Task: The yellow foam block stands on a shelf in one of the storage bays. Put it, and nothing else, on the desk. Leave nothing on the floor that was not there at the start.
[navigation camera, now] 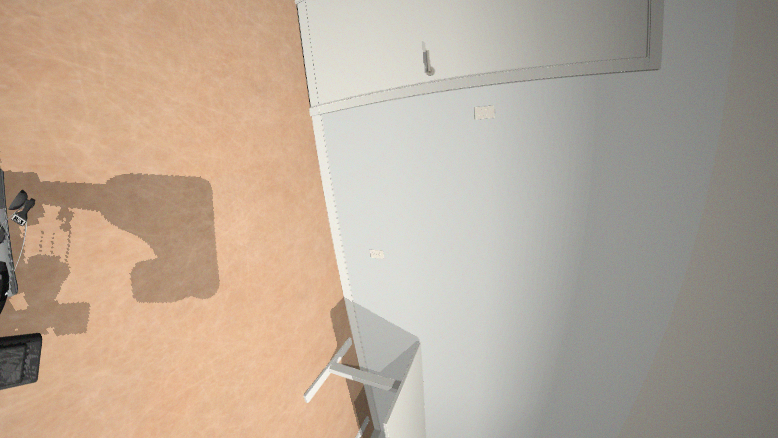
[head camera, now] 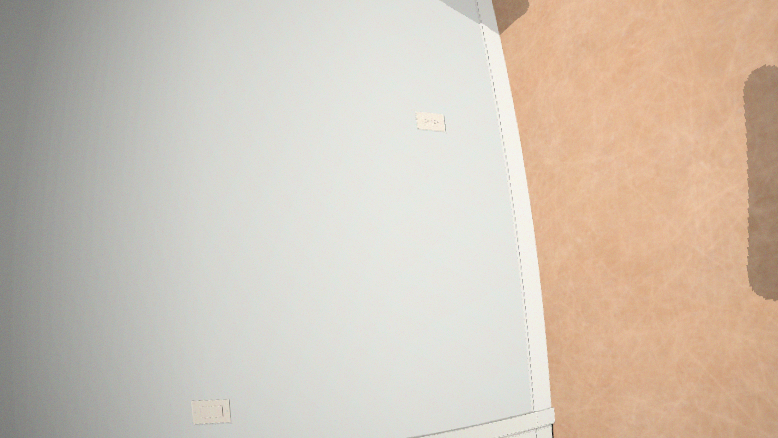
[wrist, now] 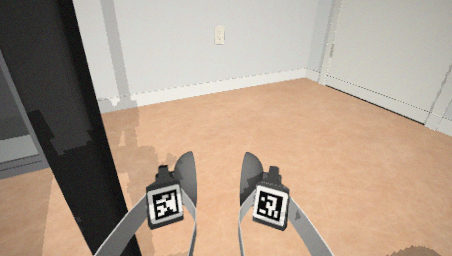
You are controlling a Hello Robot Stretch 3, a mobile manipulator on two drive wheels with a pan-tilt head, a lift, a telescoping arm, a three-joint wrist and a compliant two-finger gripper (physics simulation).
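Note:
The yellow foam block does not show in the head, navigation or wrist view. Part of the desk shows at the bottom of the navigation view, its top seen nearly edge-on against the wall, with a light leg and foot below it. My gripper is open in the wrist view, with floor showing between its two fingertips. Part of the gripper also shows at the left edge of the navigation view, well apart from the desk.
A pale wall with outlets runs beside the floor. A closed door is set in the wall. A black upright post stands left of the gripper in the wrist view.

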